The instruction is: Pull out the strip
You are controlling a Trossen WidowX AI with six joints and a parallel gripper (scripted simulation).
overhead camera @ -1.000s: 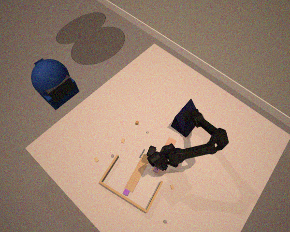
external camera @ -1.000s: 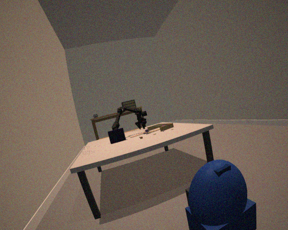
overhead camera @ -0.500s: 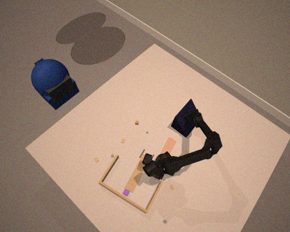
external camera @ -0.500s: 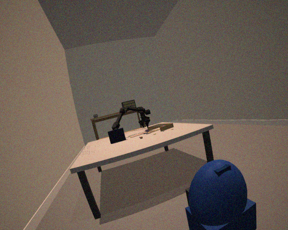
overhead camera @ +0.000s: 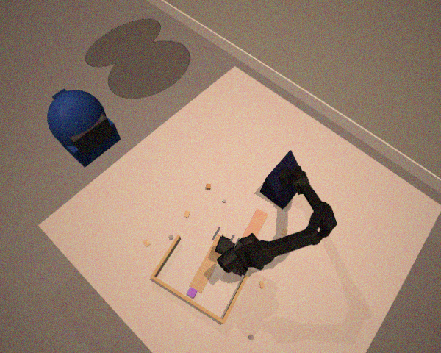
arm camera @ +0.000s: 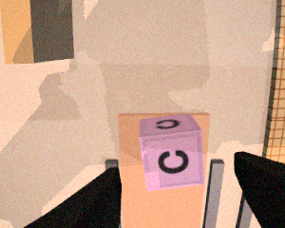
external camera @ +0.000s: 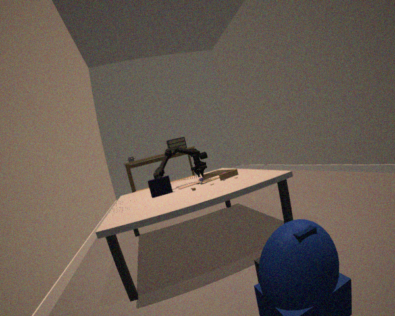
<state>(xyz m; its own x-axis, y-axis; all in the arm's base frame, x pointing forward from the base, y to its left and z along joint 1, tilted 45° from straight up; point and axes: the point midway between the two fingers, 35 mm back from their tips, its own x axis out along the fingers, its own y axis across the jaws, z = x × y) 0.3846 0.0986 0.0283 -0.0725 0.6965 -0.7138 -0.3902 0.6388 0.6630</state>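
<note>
My gripper tip is now 11 cm past the salmon strip, 3 cm to the left of it and 4 cm above it.
</note>
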